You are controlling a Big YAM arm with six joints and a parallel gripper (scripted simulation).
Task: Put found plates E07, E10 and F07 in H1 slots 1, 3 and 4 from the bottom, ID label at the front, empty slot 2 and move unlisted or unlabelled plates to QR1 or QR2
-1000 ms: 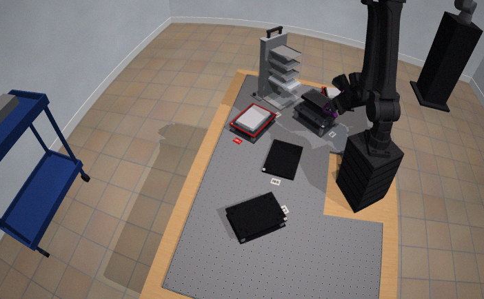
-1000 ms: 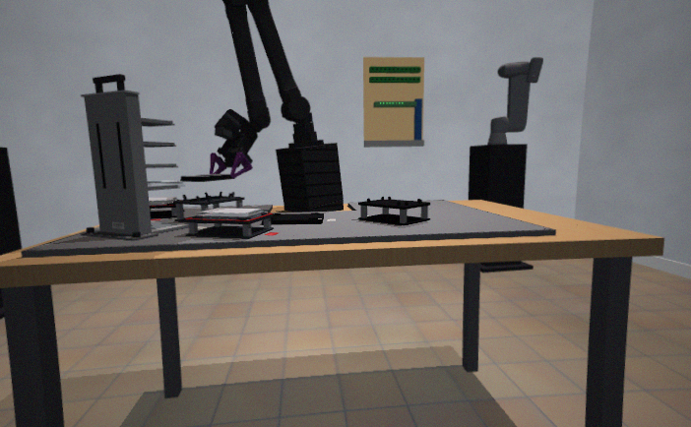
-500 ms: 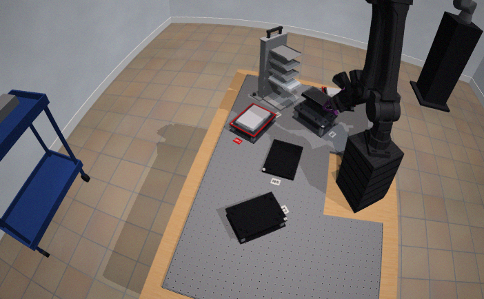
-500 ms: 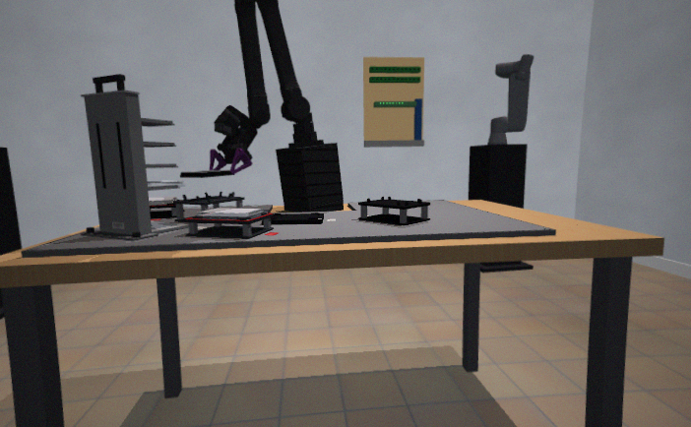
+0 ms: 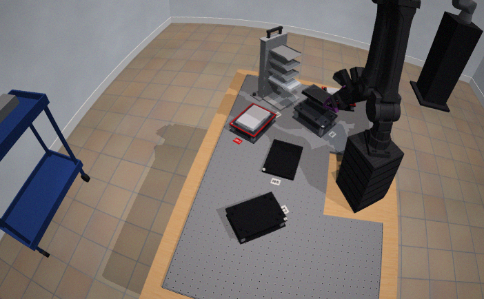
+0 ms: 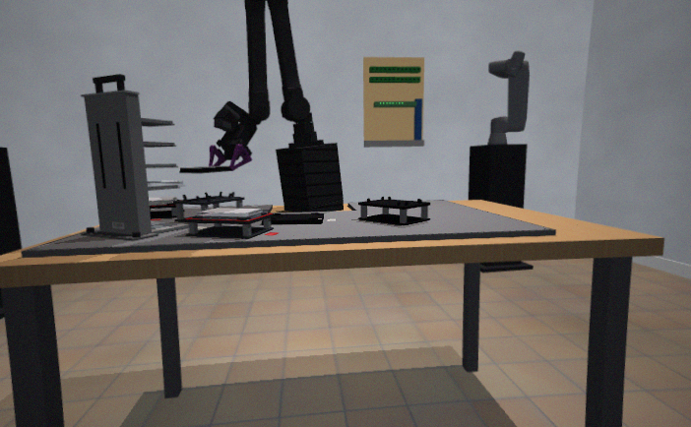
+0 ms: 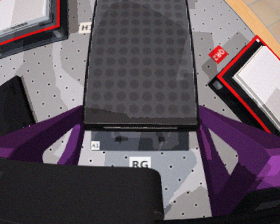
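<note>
The dark plate is 40 mm ahead of my hand and 30 mm to the right of it. Also, from my hand: RG label 150 mm below, 40 mm behind, 30 mm to the left; then QR2 label 190 mm to the right, 150 mm below, 20 mm ahead; then regrip nest 100 mm below, 40 mm ahead, 30 mm to the right.
</note>
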